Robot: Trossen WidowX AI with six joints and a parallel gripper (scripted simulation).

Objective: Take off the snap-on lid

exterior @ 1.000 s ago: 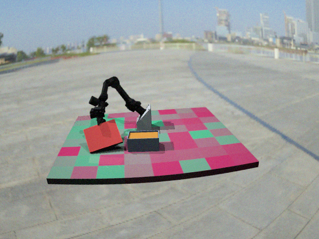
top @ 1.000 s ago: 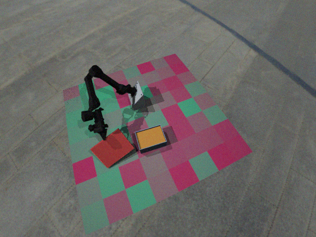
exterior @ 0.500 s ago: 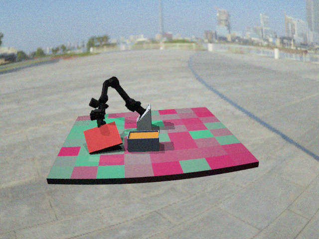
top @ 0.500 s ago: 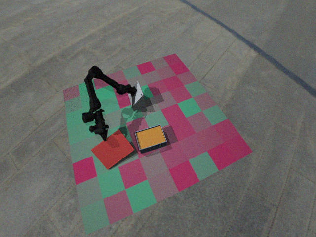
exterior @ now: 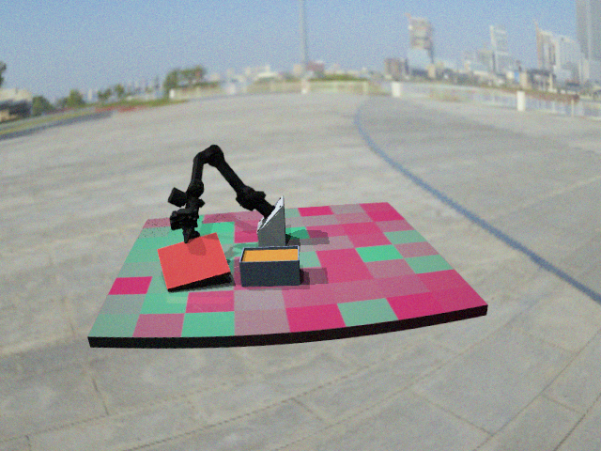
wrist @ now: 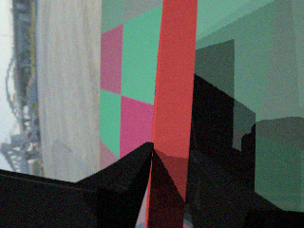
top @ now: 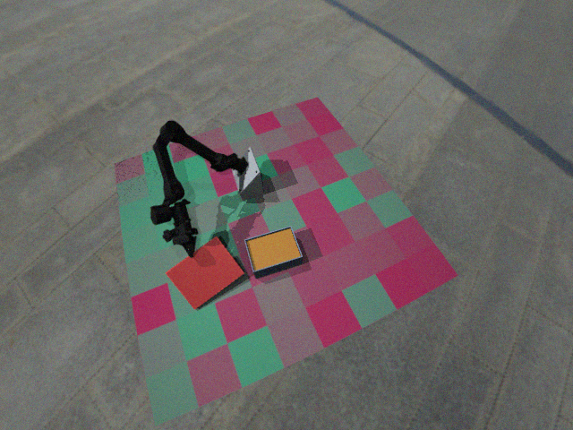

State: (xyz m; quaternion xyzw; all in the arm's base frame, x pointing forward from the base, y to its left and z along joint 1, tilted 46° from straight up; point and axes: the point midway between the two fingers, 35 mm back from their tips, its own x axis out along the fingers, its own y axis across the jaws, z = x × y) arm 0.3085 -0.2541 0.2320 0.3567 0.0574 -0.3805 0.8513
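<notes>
The red lid is 70 mm ahead of my gripper tip, 20 mm to the left of it and 40 mm below it. Also, from my gripper tip: storage box: 100 mm ahead, 300 mm to the left, 70 mm below.
</notes>
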